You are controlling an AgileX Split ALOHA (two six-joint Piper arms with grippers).
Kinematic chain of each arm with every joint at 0, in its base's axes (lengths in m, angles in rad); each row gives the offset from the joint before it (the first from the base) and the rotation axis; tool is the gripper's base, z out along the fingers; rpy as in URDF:
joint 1: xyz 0 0 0.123 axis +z
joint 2: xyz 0 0 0 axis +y
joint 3: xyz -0.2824 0 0.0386 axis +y
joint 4: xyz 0.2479 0 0.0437 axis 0.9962 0 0.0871
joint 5: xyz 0 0 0 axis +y
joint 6: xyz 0.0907 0 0.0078 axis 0.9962 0 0.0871
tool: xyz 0 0 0 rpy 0 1.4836 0
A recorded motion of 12 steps. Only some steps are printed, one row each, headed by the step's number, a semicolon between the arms.
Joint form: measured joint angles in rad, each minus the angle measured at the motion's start. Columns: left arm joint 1, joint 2, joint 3, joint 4, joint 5, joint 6; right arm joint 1, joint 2, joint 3, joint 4, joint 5, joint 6.
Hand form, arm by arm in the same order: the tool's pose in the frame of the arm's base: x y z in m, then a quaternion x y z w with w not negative. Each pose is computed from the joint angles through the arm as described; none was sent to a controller.
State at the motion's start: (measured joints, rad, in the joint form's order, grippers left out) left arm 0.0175 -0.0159 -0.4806 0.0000 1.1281 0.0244; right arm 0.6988 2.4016 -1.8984 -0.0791 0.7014 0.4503
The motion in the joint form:
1: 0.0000 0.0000 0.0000 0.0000 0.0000 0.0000; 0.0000 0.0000 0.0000 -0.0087 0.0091 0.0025
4: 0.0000 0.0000 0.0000 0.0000 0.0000 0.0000; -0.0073 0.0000 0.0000 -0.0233 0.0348 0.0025
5: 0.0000 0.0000 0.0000 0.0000 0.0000 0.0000; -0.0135 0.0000 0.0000 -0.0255 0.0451 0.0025
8: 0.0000 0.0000 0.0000 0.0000 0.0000 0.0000; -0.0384 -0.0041 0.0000 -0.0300 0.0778 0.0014
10: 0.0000 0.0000 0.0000 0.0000 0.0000 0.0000; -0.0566 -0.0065 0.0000 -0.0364 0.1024 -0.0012
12: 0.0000 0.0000 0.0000 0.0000 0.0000 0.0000; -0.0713 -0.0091 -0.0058 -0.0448 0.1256 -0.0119
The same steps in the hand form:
1: -0.0080 -0.0001 0.2664 0.00301 0.87117 0.01029 0.49086; 0.3953 0.3253 0.1216 -0.14551 0.96392 0.09029 0.20381
4: -0.0080 -0.0001 0.2664 0.00301 0.87117 0.01029 0.49086; 0.3967 0.3203 0.1207 -0.14606 0.96638 0.07747 0.19692
5: -0.0080 -0.0001 0.2664 0.00301 0.87117 0.01029 0.49086; 0.3982 0.3171 0.1204 -0.14360 0.96777 0.07325 0.19347
8: -0.0080 -0.0001 0.2664 0.00301 0.87117 0.01029 0.49086; 0.4041 0.3050 0.1213 -0.13283 0.97202 0.06129 0.18376
10: -0.0080 -0.0001 0.2664 0.00301 0.87117 0.01029 0.49086; 0.4083 0.2959 0.1218 -0.12658 0.97476 0.05108 0.17664
12: -0.0080 -0.0001 0.2664 0.00301 0.87117 0.01029 0.49086; 0.4122 0.2887 0.1240 -0.12623 0.97591 0.04164 0.17302

